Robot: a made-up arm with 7 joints.
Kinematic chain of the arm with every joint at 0, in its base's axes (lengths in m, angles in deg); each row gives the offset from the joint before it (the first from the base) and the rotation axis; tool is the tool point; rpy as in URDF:
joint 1: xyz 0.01 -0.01 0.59 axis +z
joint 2: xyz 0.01 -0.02 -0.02 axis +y
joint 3: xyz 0 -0.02 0.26 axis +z
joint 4: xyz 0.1 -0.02 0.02 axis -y
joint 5: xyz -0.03 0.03 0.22 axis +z
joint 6: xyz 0.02 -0.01 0 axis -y
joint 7: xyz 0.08 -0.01 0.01 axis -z
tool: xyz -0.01 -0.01 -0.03 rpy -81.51 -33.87 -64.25
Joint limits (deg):
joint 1: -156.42..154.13
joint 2: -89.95..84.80
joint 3: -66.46..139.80
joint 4: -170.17..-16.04
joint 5: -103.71..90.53
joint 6: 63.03..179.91
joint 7: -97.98..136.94
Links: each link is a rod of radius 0.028 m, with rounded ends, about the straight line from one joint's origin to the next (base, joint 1, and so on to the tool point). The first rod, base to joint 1, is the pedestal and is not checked.
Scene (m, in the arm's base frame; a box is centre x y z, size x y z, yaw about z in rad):
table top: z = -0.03
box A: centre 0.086 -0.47 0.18 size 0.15 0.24 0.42 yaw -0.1
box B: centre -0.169 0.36 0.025 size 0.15 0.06 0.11 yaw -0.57
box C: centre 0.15 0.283 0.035 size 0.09 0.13 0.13 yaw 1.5
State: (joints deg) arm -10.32 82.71 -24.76 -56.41 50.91 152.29 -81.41
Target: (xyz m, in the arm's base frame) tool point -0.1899 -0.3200 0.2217
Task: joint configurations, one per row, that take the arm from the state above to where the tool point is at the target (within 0.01 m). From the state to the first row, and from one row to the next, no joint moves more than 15 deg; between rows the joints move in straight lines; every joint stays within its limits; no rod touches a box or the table.
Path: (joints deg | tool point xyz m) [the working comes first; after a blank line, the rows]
Joints at the target: -91.43 84.80 -18.94 -94.43 53.75 126.90 -85.35
Straight joint move there: touches box A.

1: -22.75 70.03 -19.40 -59.55 48.35 147.84 -78.59 | 0.4320 -0.3928 0.4492
2: -35.18 57.35 -14.04 -62.69 45.78 143.39 -75.78 | 0.3709 -0.4616 0.5384
3: -47.61 44.68 -8.69 -65.83 43.22 138.94 -72.96 | 0.2895 -0.5072 0.6323
4: -60.04 32.00 -3.33 -68.97 40.65 134.49 -70.15 | 0.1973 -0.5212 0.7274
5: -72.47 19.32 2.03 -72.12 38.09 130.04 -67.33 | 0.1073 -0.4999 0.8184
6: -84.90 6.64 7.39 -75.26 35.52 125.59 -64.52 | 0.0339 -0.4458 0.8999
7: -85.99 19.67 3.00 -78.45 38.56 125.81 -67.99 | 0.0011 -0.5119 0.7772
8: -87.08 32.69 -1.39 -81.65 41.60 126.02 -71.46 | -0.0367 -0.5405 0.6452
9: -88.16 45.72 -5.78 -84.85 44.64 126.24 -74.93 | -0.0771 -0.5316 0.5145
10: -89.25 58.75 -10.16 -88.04 47.68 126.46 -78.40 | -0.1176 -0.4877 0.3951
11: -90.34 71.77 -14.55 -91.24 50.71 126.68 -81.87 | -0.1558 -0.4146 0.2955
12: -91.43 84.80 -18.94 -94.43 53.75 126.90 -85.35 | -0.1899 -0.3200 0.2217

